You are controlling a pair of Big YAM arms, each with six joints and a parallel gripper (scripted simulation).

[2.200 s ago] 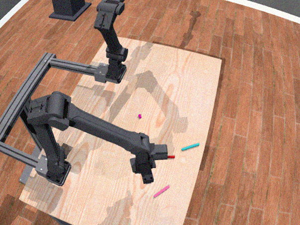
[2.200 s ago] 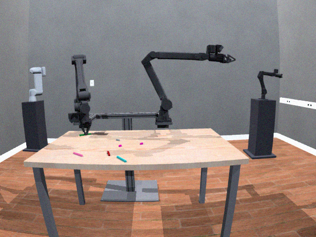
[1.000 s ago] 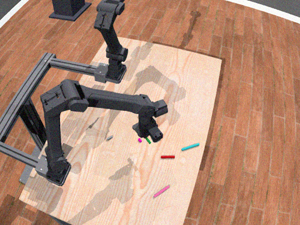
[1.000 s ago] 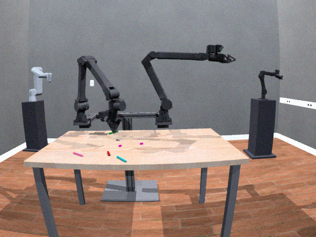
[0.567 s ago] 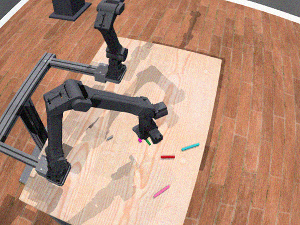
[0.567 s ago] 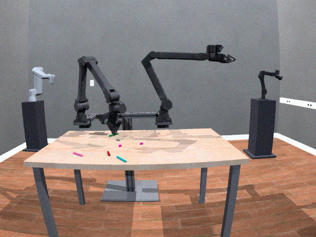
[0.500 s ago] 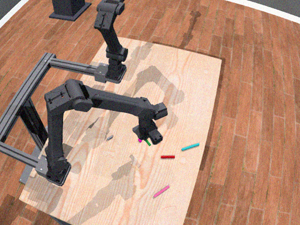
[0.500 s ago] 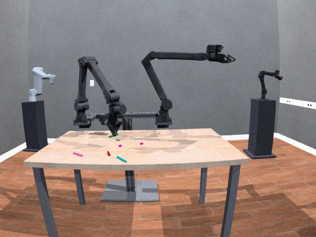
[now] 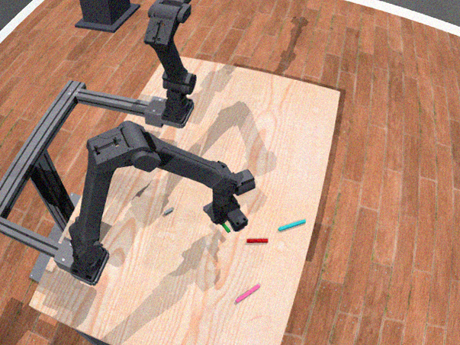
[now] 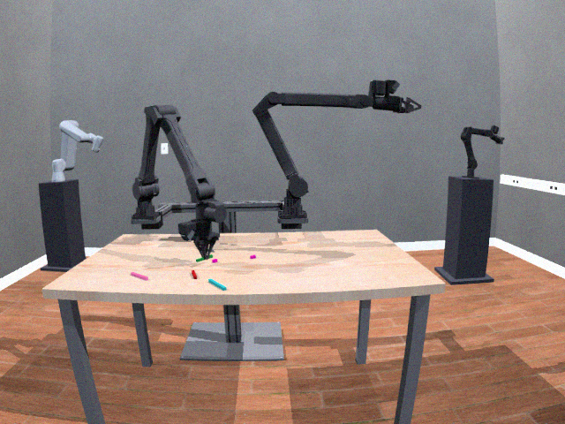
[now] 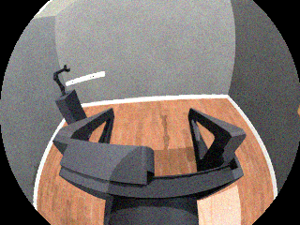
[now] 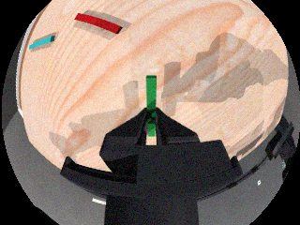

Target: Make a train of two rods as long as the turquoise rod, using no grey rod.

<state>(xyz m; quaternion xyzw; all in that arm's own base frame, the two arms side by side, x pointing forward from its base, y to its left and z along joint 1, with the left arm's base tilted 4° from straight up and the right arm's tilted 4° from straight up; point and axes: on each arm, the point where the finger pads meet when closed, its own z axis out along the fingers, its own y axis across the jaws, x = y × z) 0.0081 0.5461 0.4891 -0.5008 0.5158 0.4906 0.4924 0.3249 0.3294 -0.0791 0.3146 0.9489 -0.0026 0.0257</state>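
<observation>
Right now my right hand is 13 cm short of the red rod, 1 cm to the left of it and 2 cm above it. Round my right hand: turquoise rod: 22 cm ahead, 8 cm to the left, 2 cm below; then green rod: right at my right hand; then grey rod: 19 cm behind, 2 cm to the right, 2 cm below.
</observation>
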